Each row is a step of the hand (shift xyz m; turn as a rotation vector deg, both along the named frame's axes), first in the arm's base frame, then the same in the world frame.
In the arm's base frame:
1: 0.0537 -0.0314 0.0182 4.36 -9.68 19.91
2: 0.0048 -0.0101 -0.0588 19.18 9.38 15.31
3: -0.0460 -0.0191 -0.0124 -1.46 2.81 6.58
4: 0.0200 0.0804 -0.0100 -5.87 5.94 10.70
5: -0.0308 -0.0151 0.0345 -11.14 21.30 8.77
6: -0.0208 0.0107 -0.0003 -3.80 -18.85 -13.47
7: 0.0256 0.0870 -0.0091 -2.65 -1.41 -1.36
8: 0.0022 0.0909 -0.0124 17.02 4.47 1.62
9: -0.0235 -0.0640 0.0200 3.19 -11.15 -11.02
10: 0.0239 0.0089 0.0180 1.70 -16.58 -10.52
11: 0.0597 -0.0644 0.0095 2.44 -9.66 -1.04
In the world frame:
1: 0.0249 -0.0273 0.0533 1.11 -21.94 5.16
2: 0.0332 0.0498 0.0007 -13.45 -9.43 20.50
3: 0.0194 0.0018 -0.0475 -5.31 -4.93 -0.92
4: -0.0680 0.0425 0.0229 -10.12 -7.59 -4.92
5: -0.0022 -0.0388 -0.0292 -23.72 0.19 -9.60
6: -0.0110 0.0038 -0.0203 22.38 4.51 -5.48
7: -0.0741 0.0446 0.0289 1.66 0.57 -2.79
8: -0.0778 0.0483 0.0055 -3.60 1.00 17.27
9: 0.0488 -0.0451 -0.0251 14.83 5.67 1.99
10: -0.0138 -0.0119 0.0254 19.49 2.95 0.29
11: 0.0589 -0.0325 0.0572 9.40 -2.87 1.93

